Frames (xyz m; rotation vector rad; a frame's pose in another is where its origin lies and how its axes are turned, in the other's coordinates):
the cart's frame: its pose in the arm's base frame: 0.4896 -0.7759 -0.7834 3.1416 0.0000 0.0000
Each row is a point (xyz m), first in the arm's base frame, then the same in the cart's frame.
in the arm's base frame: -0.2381 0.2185 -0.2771
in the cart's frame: -0.7277 -0.9944 -0.5063
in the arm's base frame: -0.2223 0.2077 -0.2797
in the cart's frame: -0.7119 -0.9836 -0.5037
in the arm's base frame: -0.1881 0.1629 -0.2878
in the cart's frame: -0.6777 -0.9388 -0.4956
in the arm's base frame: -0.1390 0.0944 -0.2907
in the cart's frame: -0.6286 -0.8703 -0.4927
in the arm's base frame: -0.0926 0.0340 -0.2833
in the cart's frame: -0.5822 -0.8099 -0.5001
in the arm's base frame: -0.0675 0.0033 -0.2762
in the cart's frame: -0.5571 -0.7792 -0.5072
